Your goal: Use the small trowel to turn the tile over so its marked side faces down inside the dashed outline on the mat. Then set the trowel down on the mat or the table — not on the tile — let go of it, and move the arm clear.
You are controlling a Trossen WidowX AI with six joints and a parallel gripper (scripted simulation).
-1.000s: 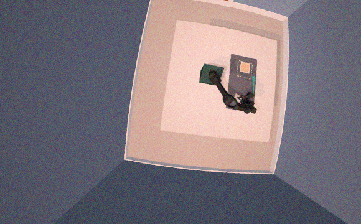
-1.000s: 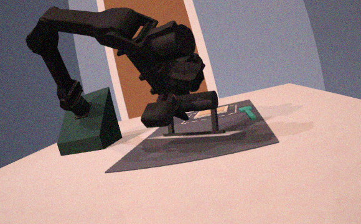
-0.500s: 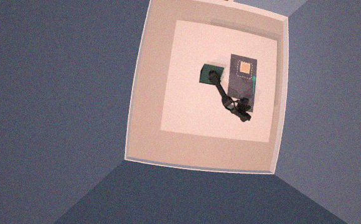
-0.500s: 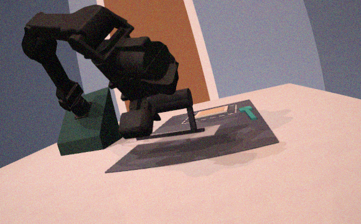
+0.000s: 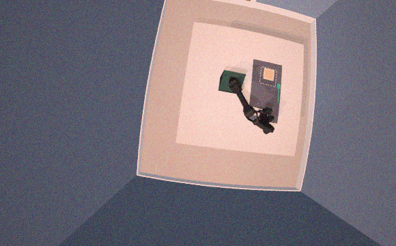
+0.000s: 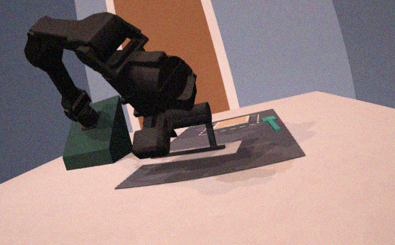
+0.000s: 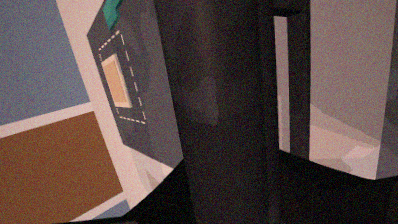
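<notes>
Right now the trowel is 20 mm to the right of my gripper tip and 10 mm below it. Round my gripper tip: cream tile: 40 mm ahead, 400 mm to the left, 70 mm below; then teal t-shaped piece: 170 mm ahead, 250 mm to the left, 70 mm below; then grey mat: 40 mm ahead, 220 mm to the left, 90 mm below.
</notes>
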